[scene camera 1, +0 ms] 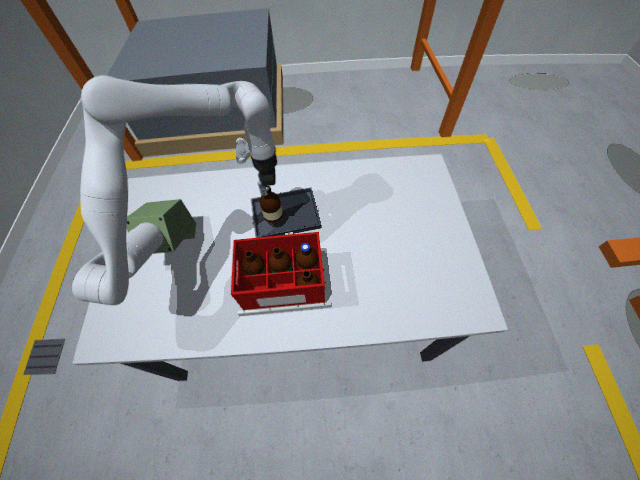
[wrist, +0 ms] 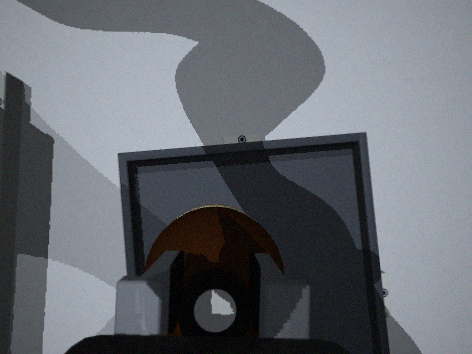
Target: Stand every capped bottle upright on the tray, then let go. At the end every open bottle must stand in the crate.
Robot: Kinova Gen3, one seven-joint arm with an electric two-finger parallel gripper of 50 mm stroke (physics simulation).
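Pixels of known places: gripper, fingertip midpoint: (scene camera 1: 264,190) (wrist: 216,279); arm's base at its link origin: (scene camera 1: 149,235).
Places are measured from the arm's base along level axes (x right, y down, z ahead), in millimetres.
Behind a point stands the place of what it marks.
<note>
My gripper (scene camera 1: 266,190) @(x -134, y 4, z 379 mm) (wrist: 216,279) @(x -134, y 4, z 379 mm) is shut on the neck of a brown bottle (scene camera 1: 271,207) @(x -97, y 53, z 394 mm) (wrist: 200,232) @(x -126, y 38, z 363 mm) with a cream label. The bottle is upright, at the left part of the dark tray (scene camera 1: 305,219) @(x -127, y 192, z 508 mm) (wrist: 320,180) @(x -216, y 192, z 332 mm); whether its base touches the tray I cannot tell. A pale round disc shows at its top in the wrist view. The red crate (scene camera 1: 278,298) @(x 227, y 91, z 396 mm) stands in front of the tray. In its back row are an open bottle (scene camera 1: 252,263) @(x 105, y 71, z 321 mm) at left, an open bottle (scene camera 1: 279,260) @(x 106, y 71, z 409 mm) in the middle and a blue-and-white capped bottle (scene camera 1: 306,257) @(x 106, y 72, z 497 mm) at right. Another open bottle (scene camera 1: 307,279) @(x 193, y 50, z 493 mm) stands front right.
A pale rail (scene camera 1: 284,310) @(x 237, y 180, z 403 mm) runs along the crate's front. A green block (scene camera 1: 178,224) @(x -71, y 54, z 67 mm) stands by the arm's base at the left of the white table (scene camera 1: 403,268) @(x 131, y 198, z 838 mm). A large grey box (scene camera 1: 201,46) is behind the table. Orange posts (scene camera 1: 467,77) stand around.
</note>
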